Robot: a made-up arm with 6 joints.
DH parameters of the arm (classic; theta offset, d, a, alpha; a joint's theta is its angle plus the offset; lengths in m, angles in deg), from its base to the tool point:
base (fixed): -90 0.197 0 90
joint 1: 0 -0.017 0.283 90
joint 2: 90 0.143 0.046 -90
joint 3: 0 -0.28 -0.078 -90
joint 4: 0 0.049 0.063 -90
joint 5: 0 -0.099 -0.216 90
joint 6: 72.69 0 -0.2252 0
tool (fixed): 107.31 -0.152 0 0
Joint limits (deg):
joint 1: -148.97..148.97
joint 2: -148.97..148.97
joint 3: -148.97..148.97
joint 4: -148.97..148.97
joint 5: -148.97..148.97
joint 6: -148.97..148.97
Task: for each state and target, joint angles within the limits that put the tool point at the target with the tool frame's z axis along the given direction. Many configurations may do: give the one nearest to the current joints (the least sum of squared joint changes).
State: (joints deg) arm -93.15 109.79 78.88 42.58 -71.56 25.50
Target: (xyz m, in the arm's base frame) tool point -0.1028 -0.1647 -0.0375 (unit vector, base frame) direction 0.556 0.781 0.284
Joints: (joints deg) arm -86.26 96.75 113.98 30.91 -93.08 32.78
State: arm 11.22 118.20 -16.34 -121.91 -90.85 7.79
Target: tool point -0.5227 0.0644 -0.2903 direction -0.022 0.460 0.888
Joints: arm -29.71 124.97 9.19 -146.47 -64.64 2.25
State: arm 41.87 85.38 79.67 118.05 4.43 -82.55
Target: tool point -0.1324 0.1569 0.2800 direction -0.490 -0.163 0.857
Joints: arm 68.49 114.46 71.85 148.97 10.19 -49.45
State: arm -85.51 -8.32 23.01 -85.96 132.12 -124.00
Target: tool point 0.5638 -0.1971 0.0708 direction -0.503 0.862 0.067
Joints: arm -38.95 -34.63 51.50 -113.41 108.17 -71.76
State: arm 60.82 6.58 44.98 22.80 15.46 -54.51
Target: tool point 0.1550 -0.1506 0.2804 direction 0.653 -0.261 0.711
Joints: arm 35.02 -4.40 66.46 76.93 43.46 -46.36
